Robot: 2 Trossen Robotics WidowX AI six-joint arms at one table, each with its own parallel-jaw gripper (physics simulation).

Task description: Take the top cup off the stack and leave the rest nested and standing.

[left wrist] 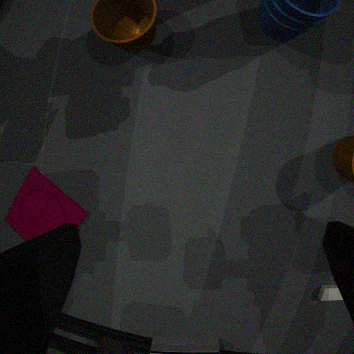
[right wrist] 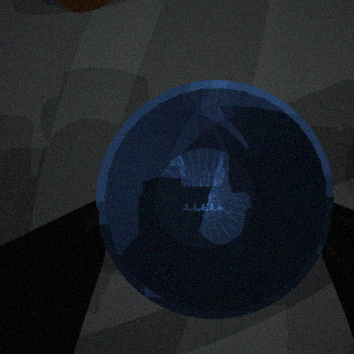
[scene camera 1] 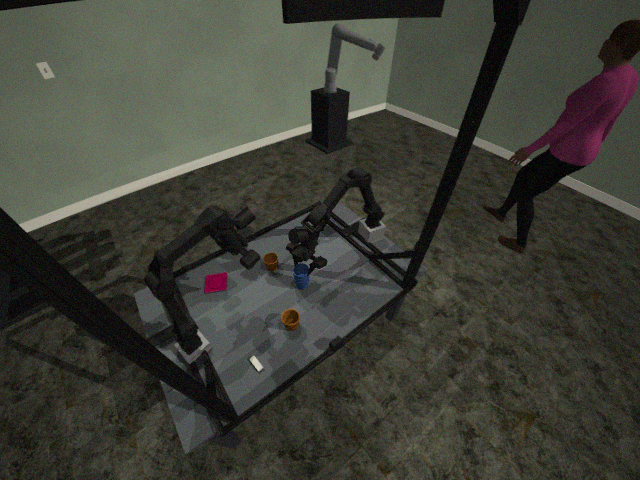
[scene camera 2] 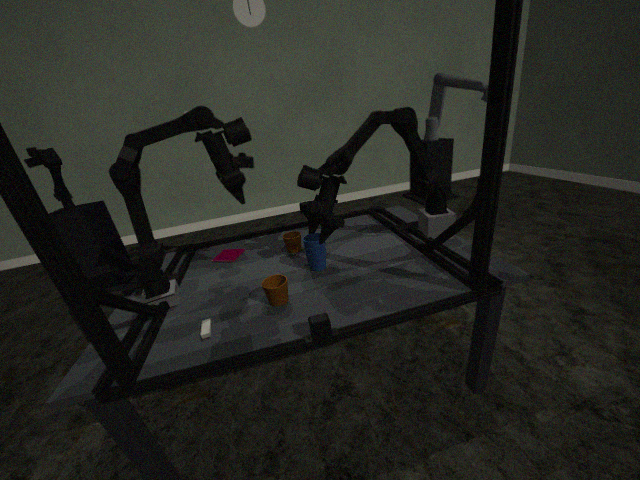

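Where they show: left gripper, between the fingertips: (left wrist: 205, 237) (scene camera 2: 240, 200); right gripper, between the fingertips: (right wrist: 215, 214) (scene camera 1: 301, 270) (scene camera 2: 315, 240); left arm's base, origin of its link: (scene camera 1: 191, 343) (scene camera 2: 158, 290); right arm's base, origin of its link: (scene camera 1: 372, 223) (scene camera 2: 436, 211).
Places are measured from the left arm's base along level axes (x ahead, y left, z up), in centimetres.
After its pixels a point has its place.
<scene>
A stack of nested blue cups (scene camera 1: 301, 282) {x 47.8, y -14.2, z 2.3 cm} (scene camera 2: 316, 259) {x 48.9, y -15.1, z 0.6 cm} (left wrist: 286, 24) stands upright on the table, towards the right arm. The top cup (right wrist: 120, 165) {x 49.4, y -15.1, z 6.4 cm} is seen from above, its round rim filling the middle of the right wrist view. My right gripper (scene camera 1: 304, 266) {x 50.8, y -12.0, z 5.8 cm} (scene camera 2: 317, 238) {x 50.8, y -12.0, z 5.8 cm} (right wrist: 215, 214) {x 50.8, y -12.0, z 5.8 cm} is shut on the top cup, with one finger against each side just below the rim. The top cup sits in the stack. The cups under it are hidden in the right wrist view. My left gripper (scene camera 1: 249, 259) {x 31.9, y -1.1, z 22.0 cm} (scene camera 2: 241, 200) {x 31.9, y -1.1, z 22.0 cm} (left wrist: 205, 237) {x 31.9, y -1.1, z 22.0 cm} is open and empty, high above the table.
An orange cup (scene camera 1: 270, 261) {x 49.6, y 8.9, z -2.9 cm} (scene camera 2: 292, 241) {x 47.4, y 3.3, z 1.1 cm} (left wrist: 125, 20) {x 50.0, y 7.6, z -3.9 cm} stands behind the stack; another orange cup (scene camera 1: 290, 319) {x 33.8, y -20.3, z -3.8 cm} (scene camera 2: 276, 290) {x 32.0, y -25.6, z 1.5 cm} stands in front. A magenta square (scene camera 1: 215, 283) {x 23.7, y 19.4, z -3.4 cm} (scene camera 2: 229, 255) {x 24.4, y 18.6, z -3.4 cm} (left wrist: 42, 212) {x 24.9, y 19.6, z -3.4 cm} and a small white block (scene camera 1: 255, 363) {x 11.9, y -23.2, z -3.0 cm} (scene camera 2: 205, 328) {x 12.1, y -24.0, z -3.0 cm} lie at the left.
</scene>
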